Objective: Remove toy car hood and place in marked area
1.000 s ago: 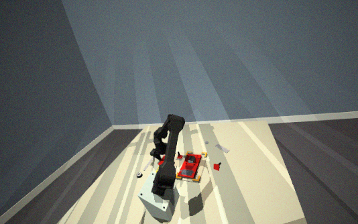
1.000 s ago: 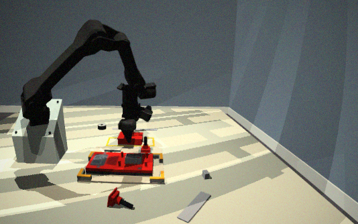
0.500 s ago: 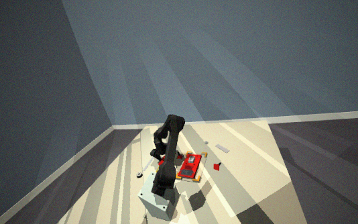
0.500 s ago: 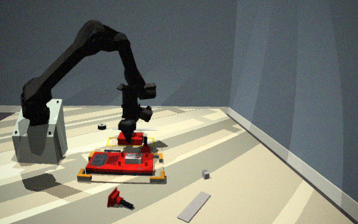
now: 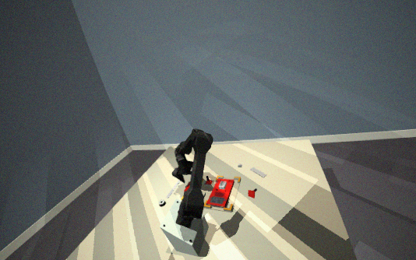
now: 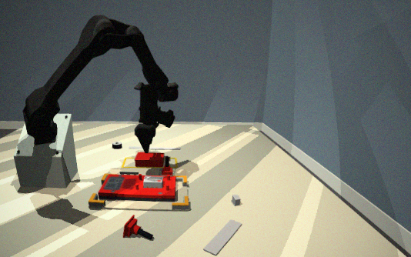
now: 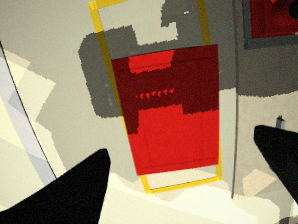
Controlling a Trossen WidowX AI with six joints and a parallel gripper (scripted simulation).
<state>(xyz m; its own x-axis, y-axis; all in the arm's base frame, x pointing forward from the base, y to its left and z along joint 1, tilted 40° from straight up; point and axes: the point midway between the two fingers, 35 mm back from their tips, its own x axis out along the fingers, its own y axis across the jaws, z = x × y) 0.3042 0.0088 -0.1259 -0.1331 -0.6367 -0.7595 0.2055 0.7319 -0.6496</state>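
The hood lies 4 cm below my gripper tip. From my gripper tip the other things lie so: grey strip 42 cm to the right, 12 cm ahead, 5 cm below; black ring 17 cm to the left, 12 cm behind, 5 cm below.
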